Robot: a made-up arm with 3 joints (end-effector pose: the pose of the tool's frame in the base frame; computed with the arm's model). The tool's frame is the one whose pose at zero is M. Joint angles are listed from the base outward.
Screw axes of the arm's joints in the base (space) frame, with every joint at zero. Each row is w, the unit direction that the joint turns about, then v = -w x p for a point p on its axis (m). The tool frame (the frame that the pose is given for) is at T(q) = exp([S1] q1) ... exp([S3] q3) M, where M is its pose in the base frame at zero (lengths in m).
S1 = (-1, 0, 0, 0.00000, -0.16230, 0.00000)
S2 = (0, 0, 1, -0.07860, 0.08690, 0.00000)
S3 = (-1, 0, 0, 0.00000, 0.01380, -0.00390)
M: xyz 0.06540 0.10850 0.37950 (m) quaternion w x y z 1 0 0 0
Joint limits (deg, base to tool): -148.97..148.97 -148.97..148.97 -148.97..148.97
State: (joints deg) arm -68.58 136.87 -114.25
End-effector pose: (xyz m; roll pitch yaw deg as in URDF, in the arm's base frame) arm 0.0276 0.3162 0.3244 52.51 -39.53 161.11
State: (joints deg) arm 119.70 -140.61 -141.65
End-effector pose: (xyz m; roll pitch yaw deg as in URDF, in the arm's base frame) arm -0.3680 -0.3721 0.3472 -91.92 -33.45 157.86
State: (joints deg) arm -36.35 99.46 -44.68
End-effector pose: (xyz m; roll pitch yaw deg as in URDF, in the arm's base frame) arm 0.0083 -0.0344 0.3637 37.78 -35.78 101.69
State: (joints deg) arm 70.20 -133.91 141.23
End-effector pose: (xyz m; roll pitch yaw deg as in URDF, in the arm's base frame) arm -0.0244 -0.6390 0.3044 -78.66 -42.67 -160.61
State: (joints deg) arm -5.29 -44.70 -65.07
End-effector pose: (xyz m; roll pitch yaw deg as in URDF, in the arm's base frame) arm -0.1436 -0.3594 0.2210 68.84 3.72 -44.58
